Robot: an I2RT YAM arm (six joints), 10 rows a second.
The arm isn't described. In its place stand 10 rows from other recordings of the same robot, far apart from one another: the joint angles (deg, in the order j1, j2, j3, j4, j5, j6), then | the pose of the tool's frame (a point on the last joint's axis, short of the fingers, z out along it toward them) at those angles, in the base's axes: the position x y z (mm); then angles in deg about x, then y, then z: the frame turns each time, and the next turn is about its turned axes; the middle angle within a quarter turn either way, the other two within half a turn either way.
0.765, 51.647, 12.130, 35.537, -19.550, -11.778 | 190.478, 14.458, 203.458, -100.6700, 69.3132, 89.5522
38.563, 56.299, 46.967, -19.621, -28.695, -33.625 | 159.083, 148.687, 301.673, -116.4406, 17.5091, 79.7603
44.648, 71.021, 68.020, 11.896, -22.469, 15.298 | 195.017, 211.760, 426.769, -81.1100, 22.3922, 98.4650
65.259, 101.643, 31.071, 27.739, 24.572, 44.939 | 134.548, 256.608, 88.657, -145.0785, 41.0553, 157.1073
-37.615, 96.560, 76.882, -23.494, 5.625, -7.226 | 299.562, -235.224, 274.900, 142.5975, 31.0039, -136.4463
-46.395, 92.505, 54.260, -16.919, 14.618, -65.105 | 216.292, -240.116, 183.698, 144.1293, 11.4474, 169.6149
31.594, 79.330, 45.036, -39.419, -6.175, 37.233 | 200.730, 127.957, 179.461, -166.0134, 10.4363, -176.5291
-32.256, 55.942, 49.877, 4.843, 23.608, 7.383 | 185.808, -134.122, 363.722, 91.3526, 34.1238, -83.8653
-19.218, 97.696, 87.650, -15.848, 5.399, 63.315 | 381.816, -136.644, 343.672, 138.5741, 54.5608, -72.0162
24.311, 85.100, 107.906, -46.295, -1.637, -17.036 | 273.473, 124.657, 483.133, -134.6395, 55.4576, 112.8004
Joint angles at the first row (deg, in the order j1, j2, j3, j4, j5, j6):
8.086 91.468 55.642 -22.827 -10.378 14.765
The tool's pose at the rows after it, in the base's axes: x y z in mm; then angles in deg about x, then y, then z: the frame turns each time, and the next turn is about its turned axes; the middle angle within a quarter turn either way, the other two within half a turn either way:
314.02, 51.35, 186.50, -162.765, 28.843, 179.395
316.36, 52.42, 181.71, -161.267, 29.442, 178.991
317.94, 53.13, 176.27, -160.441, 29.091, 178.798
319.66, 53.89, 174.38, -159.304, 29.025, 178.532
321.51, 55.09, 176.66, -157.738, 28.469, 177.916
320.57, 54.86, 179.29, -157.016, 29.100, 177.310
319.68, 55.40, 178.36, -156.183, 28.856, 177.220
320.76, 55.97, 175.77, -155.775, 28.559, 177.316
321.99, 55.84, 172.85, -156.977, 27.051, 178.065
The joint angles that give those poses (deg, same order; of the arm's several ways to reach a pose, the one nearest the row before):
8.074 91.881 55.251 -21.800 -10.906 15.024
8.087 92.640 54.589 -19.420 -11.991 15.551
8.087 93.581 54.238 -18.259 -12.782 15.733
8.073 94.128 54.260 -17.499 -13.758 16.062
8.080 94.388 55.097 -18.186 -15.232 16.178
8.017 93.746 54.838 -17.754 -15.665 16.086
8.055 93.692 54.515 -17.469 -16.413 16.434
8.084 94.249 54.491 -17.049 -16.833 16.703
8.085 95.208 55.293 -18.740 -16.313 16.365

